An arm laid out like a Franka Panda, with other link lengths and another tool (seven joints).
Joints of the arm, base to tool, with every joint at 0 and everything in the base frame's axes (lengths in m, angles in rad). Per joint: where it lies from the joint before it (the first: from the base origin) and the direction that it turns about. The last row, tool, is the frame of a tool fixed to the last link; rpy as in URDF.
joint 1: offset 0 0 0.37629 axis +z
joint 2: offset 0 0 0 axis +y
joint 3: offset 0 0 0.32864 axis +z
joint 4: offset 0.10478 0 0 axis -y
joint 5: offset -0.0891 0 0.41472 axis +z
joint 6: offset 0 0 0 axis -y
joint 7: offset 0.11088 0 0 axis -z
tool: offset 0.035 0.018 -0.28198 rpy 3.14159 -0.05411 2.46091
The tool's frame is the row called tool.
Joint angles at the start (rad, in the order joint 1, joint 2, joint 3, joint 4, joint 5, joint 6, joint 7):
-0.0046 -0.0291 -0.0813 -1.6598 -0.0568 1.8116 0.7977
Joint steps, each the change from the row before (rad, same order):
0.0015 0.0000 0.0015 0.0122 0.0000 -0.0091 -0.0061
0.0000 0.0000 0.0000 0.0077 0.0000 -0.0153 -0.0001
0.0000 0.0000 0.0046 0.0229 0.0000 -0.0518 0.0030
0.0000 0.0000 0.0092 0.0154 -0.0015 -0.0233 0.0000
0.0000 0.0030 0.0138 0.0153 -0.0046 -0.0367 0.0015
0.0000 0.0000 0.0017 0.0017 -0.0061 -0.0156 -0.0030
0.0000 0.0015 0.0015 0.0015 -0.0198 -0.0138 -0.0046
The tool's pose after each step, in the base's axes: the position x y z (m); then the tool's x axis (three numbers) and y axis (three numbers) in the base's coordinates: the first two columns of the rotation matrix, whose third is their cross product. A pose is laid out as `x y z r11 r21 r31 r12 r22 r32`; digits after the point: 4 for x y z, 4 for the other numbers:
0.7065 -0.0850 0.5279 -0.0265 0.9995 -0.0189 0.9839 0.0294 0.1763
0.7040 -0.0850 0.5297 -0.0259 0.9995 -0.0181 0.9852 0.0286 0.1689
0.6952 -0.0817 0.5337 -0.0251 0.9996 -0.0148 0.9897 0.0270 0.1408
0.6925 -0.0757 0.5387 -0.0331 0.9993 -0.0158 0.9905 0.0349 0.1328
0.6869 -0.0673 0.5392 -0.0436 0.9989 -0.0183 0.9931 0.0454 0.1084
0.6831 -0.0676 0.5376 -0.0475 0.9986 -0.0233 0.9944 0.0495 0.0939
0.6798 -0.0717 0.5357 -0.0528 0.9977 -0.0421 0.9954 0.0559 0.0777

